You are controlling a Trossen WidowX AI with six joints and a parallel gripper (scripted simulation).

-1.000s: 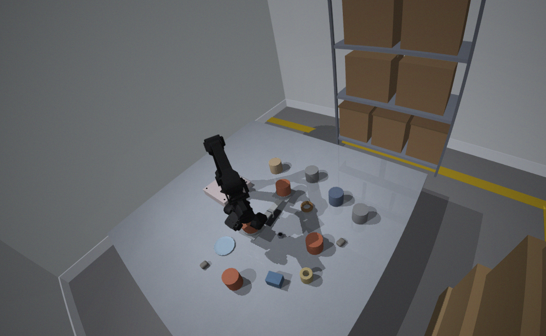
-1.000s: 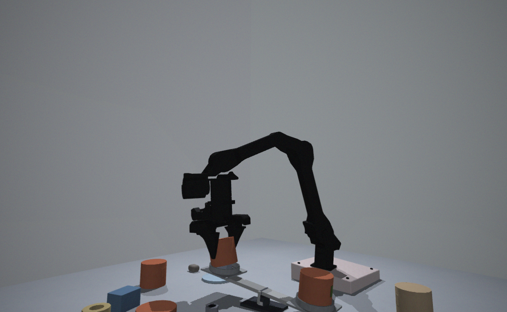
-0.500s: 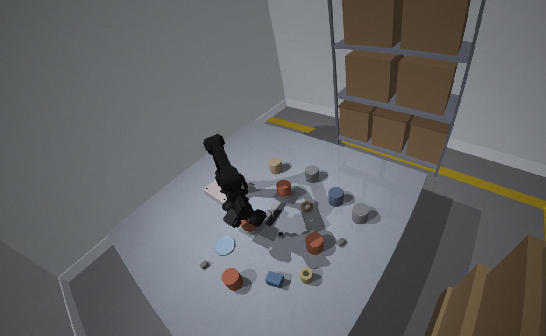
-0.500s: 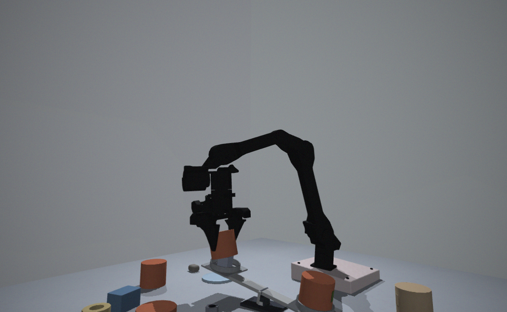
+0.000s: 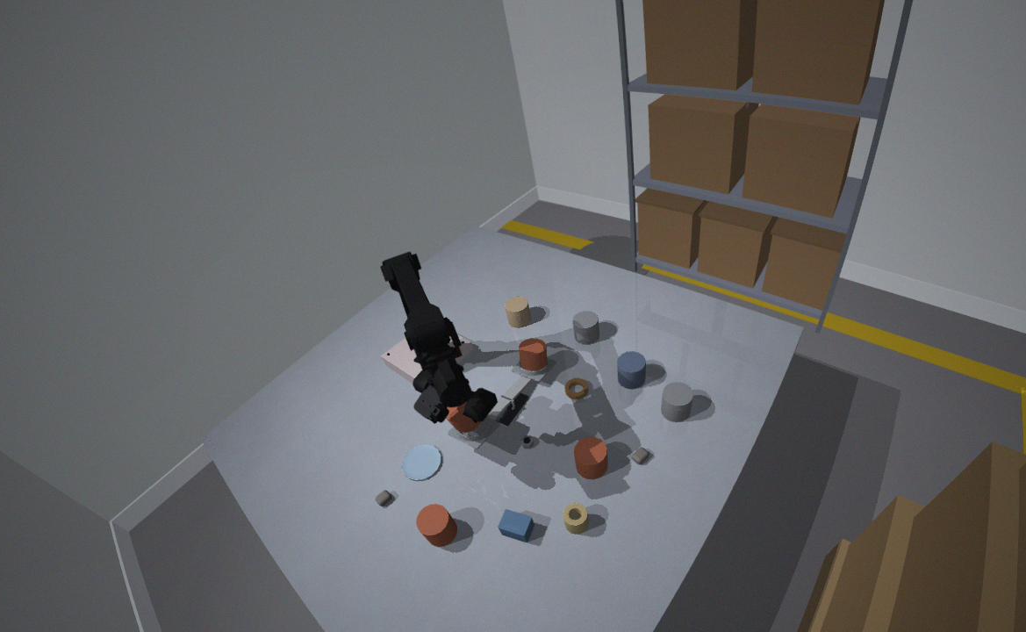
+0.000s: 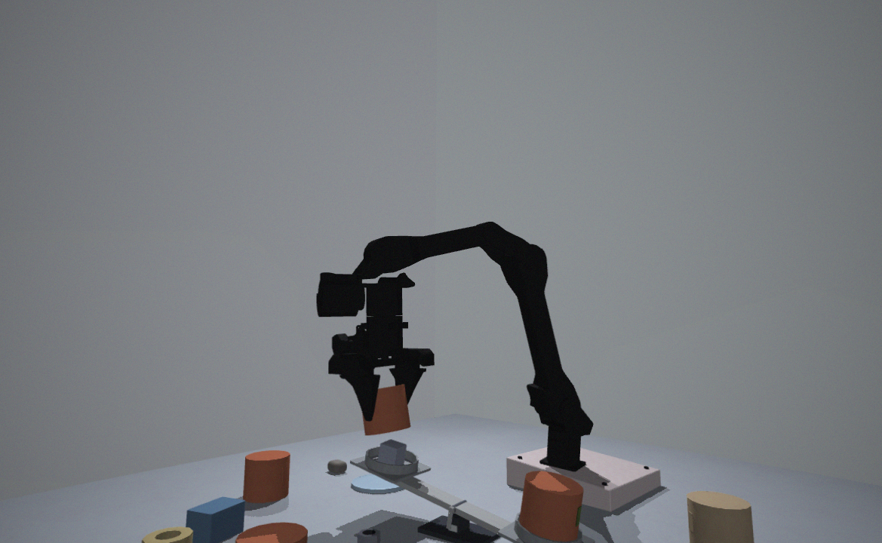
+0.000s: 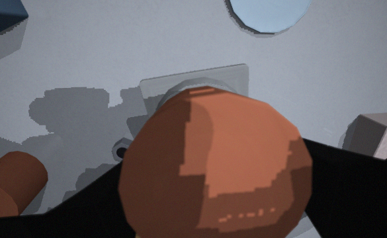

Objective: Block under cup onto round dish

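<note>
Right now the grey block is 50 mm below my gripper tip and 10 mm to the left of it. Round my gripper tip: small balance 140 mm to the left, 120 mm below, 10 mm ahead; then nut 130 mm below, 100 mm ahead, 60 mm to the left; then pale blue round dish 140 mm below, 110 mm behind, 90 mm to the right.
</note>
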